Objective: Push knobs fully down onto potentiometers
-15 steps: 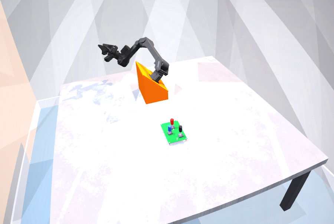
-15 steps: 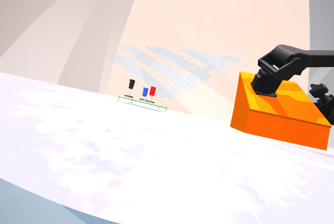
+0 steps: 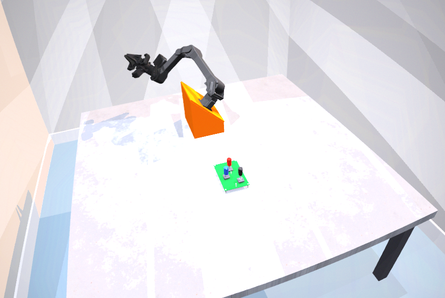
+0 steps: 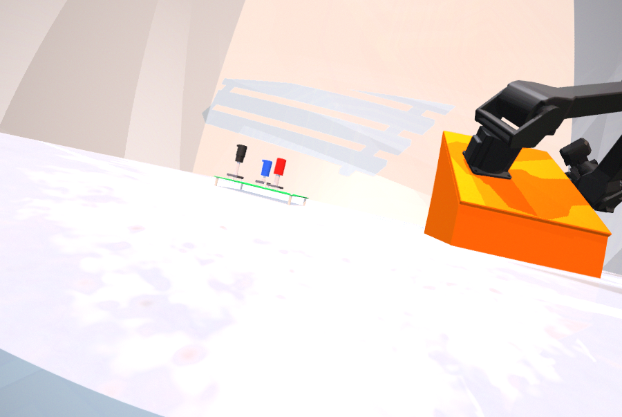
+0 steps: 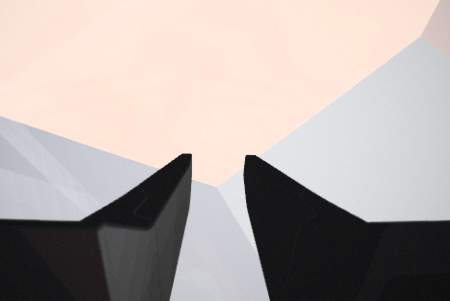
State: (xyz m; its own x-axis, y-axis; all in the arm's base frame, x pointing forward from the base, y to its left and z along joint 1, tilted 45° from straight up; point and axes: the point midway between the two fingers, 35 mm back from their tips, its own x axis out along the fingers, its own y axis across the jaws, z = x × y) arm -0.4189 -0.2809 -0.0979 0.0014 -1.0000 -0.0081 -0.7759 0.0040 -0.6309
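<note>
The blue knob lies 80 cm ahead of my gripper tip, 23 cm to the left of it and 26 cm below it. From my gripper tip the other things lie so: black knob (84 cm ahead, 28 cm to the left, 25 cm below).
</note>
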